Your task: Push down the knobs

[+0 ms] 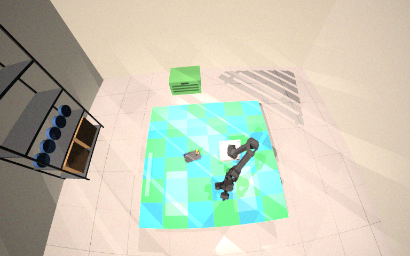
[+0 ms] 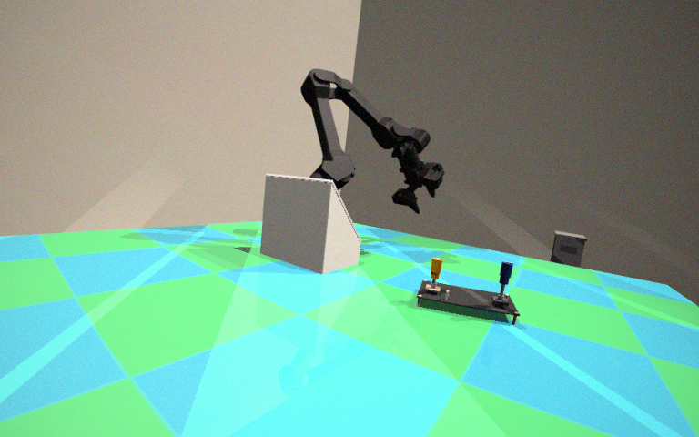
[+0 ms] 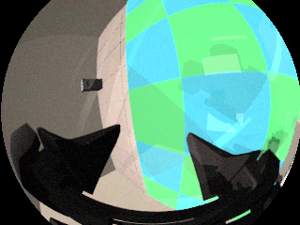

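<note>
My gripper tip is 250 mm short of the orange knob, 410 mm to the left of it and 80 mm above it. Round my gripper tip: blue knob: 350 mm ahead, 370 mm to the right, 60 mm below.
</note>
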